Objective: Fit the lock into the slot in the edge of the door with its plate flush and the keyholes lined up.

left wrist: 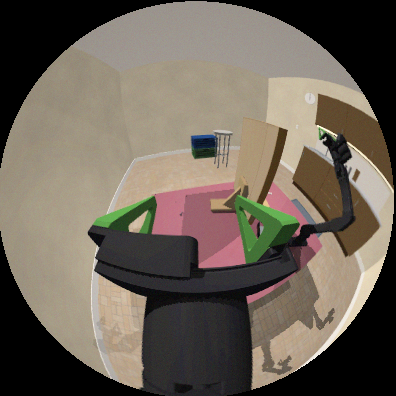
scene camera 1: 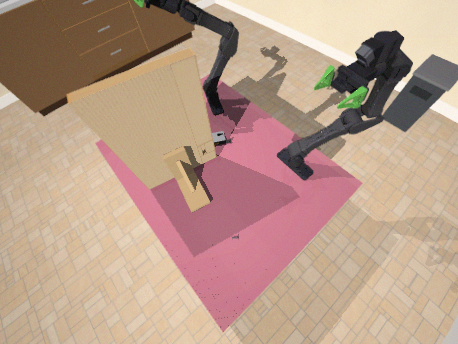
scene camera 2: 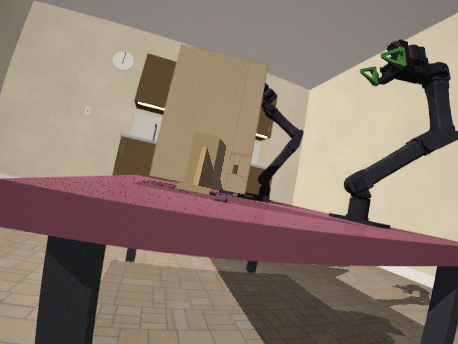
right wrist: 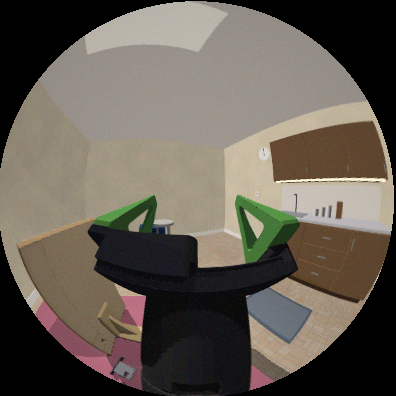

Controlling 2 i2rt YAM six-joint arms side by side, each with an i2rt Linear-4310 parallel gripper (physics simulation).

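Places are measured from the left arm's base along level axes (x left, y down, z back), in metres.
Where they show: left gripper, fingertip midpoint: [left wrist: 195, 199] [scene camera 1: 325, 97] [scene camera 2: 369, 63]; right gripper, fingertip midpoint: [left wrist: 323, 130] [right wrist: 195, 198]; left arm's base, origin of the base link: [scene camera 1: 294, 164] [scene camera 2: 356, 221]; right arm's base, origin of the base link: [left wrist: 296, 241] [scene camera 1: 214, 103].
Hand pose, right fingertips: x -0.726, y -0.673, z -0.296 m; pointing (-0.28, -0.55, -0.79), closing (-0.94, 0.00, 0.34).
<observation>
Things, the pixels of their centre, and the offset from my right fingertips. "spot": a spot on its surface instead.
- wooden door, body centre: [scene camera 2: 211, 117] [scene camera 1: 164, 135] [right wrist: 88, 295] [left wrist: 251, 168] dx +0.382, dy +0.374, dz -0.172 m
- keyhole, surface spot: [scene camera 2: 236, 170] [scene camera 1: 203, 146] spot: dx +0.395, dy +0.566, dz -0.029 m
- grey lock, body centre: [scene camera 2: 254, 197] [scene camera 1: 217, 138] dx +0.334, dy +0.663, dz +0.094 m
- wooden support, surface spot: [scene camera 2: 194, 187] spot: dx +0.608, dy +0.661, dz -0.210 m
- small dark piece, body centre: [scene camera 2: 220, 199] [scene camera 1: 234, 237] [left wrist: 180, 212] dx +0.818, dy +0.670, dz -0.178 m
The wooden door [scene camera 1: 145, 110] [scene camera 2: 210, 100] [left wrist: 255, 155] [right wrist: 65, 280] stands upright on the pink table. A keyhole [scene camera 1: 204, 151] [scene camera 2: 235, 169] [right wrist: 103, 340] shows low in its face near the edge. The slot in the edge cannot be made out. The grey lock [scene camera 1: 218, 137] [right wrist: 124, 370] lies on the table close beside the door's edge, apart from both grippers. My left gripper [scene camera 1: 341, 90] [scene camera 2: 384, 67] [left wrist: 195, 199] is open and empty, high above the table at the right of scene camera 1. My right gripper [right wrist: 195, 198] is open and empty, raised; in scene camera 1 part of it shows at the top edge.
A wooden support [scene camera 1: 193, 192] [scene camera 2: 194, 187] [left wrist: 222, 205] braces the door on the pink table [scene camera 1: 280, 240] [scene camera 2: 250, 240]. A small dark piece [scene camera 1: 235, 237] [scene camera 2: 220, 200] [left wrist: 181, 214] lies in front of the door. Brown kitchen cabinets [scene camera 1: 95, 40] [right wrist: 320, 255] stand beyond the table.
</observation>
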